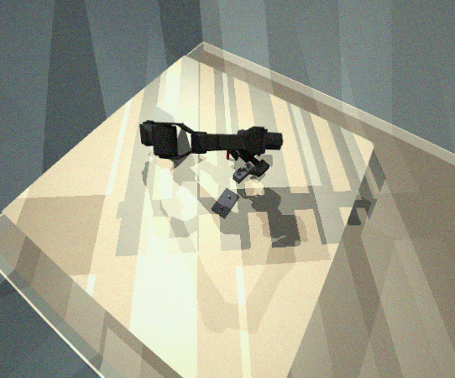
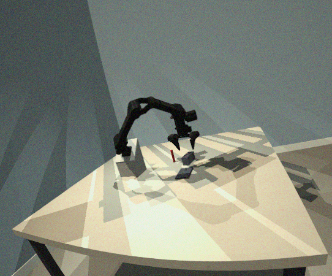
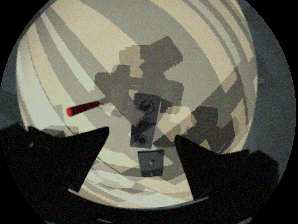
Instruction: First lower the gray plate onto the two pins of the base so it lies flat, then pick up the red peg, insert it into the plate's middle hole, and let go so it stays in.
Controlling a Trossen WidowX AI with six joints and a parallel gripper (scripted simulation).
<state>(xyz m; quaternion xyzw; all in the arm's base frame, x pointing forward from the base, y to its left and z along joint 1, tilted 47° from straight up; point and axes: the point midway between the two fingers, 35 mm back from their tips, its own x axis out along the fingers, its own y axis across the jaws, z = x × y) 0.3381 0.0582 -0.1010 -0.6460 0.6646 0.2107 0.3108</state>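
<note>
My gripper tip is 40 mm above the gray plate. Round my gripper tip: dark base: 20 mm ahead, 160 mm to the right, 70 mm below; then red peg: 110 mm behind, 30 mm to the left, 40 mm below.
</note>
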